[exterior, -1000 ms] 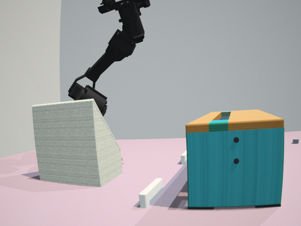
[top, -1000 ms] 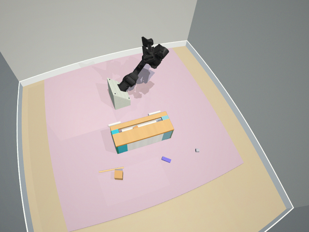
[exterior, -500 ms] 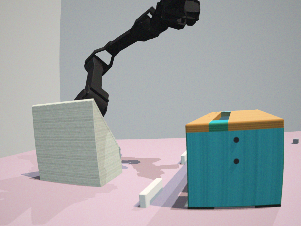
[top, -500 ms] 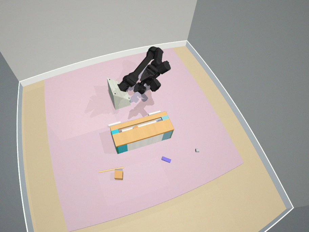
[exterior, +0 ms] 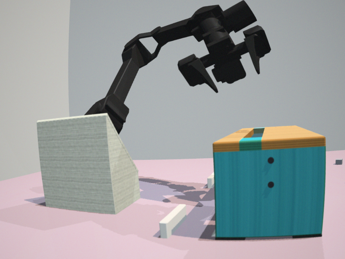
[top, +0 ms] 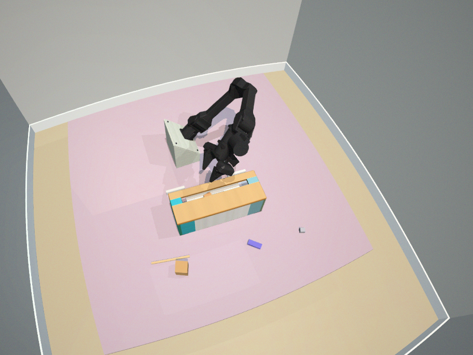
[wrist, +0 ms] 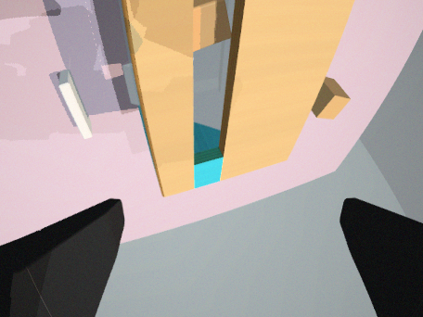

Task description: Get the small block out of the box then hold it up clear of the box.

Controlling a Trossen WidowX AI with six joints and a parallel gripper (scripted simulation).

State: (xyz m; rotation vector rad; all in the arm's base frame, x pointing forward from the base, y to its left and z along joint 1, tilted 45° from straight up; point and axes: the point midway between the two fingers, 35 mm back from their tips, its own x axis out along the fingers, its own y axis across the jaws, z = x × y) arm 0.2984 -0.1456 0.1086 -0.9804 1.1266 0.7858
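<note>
My gripper tip is 2 cm short of the box, 2 cm to the right of it and 16 cm above it. From my gripper tip the other things lie so: thin stick 18 cm ahead, 27 cm to the right, 22 cm below; then small block 3 cm ahead, 13 cm below.
</note>
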